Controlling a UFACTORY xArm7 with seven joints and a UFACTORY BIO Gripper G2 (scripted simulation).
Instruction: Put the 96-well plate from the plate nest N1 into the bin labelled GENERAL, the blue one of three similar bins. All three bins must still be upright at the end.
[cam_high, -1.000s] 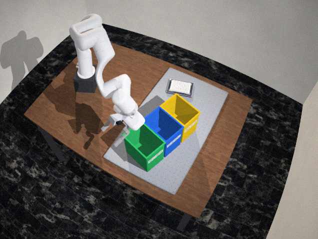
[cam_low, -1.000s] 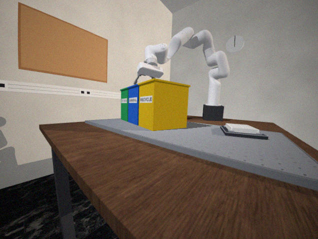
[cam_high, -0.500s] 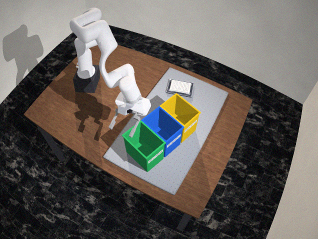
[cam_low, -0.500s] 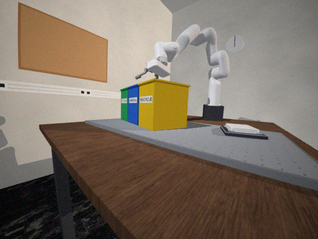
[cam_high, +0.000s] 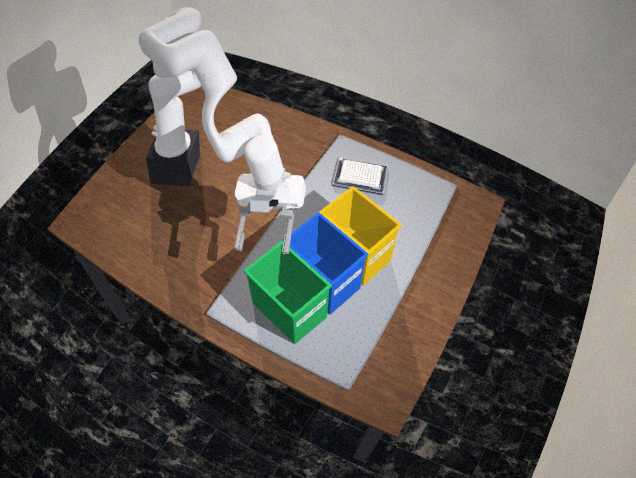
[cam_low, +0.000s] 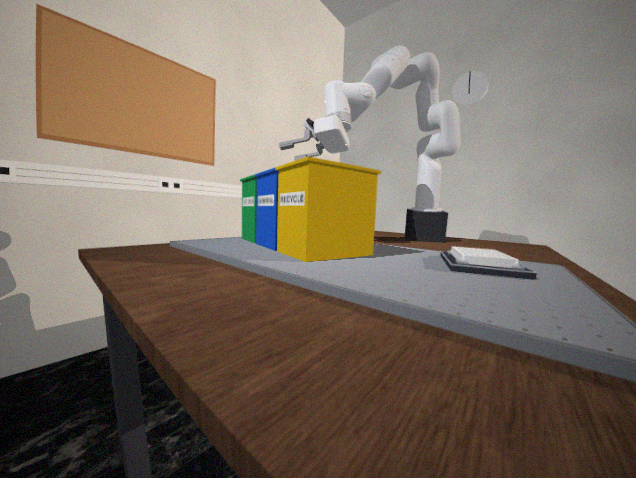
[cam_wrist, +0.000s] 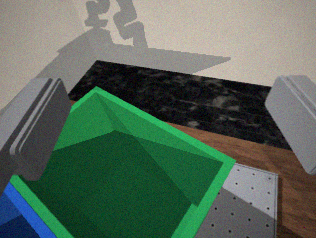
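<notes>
Right now the white 96-well plate is 3 cm ahead of my hand, 52 cm to the left of it and 26 cm below it. Round my hand: blue general bin (10 cm ahead, 12 cm to the left, 19 cm below); then green bin (7 cm ahead, 1 cm to the right, 19 cm below); then yellow recycle bin (14 cm ahead, 24 cm to the left, 19 cm below).
</notes>
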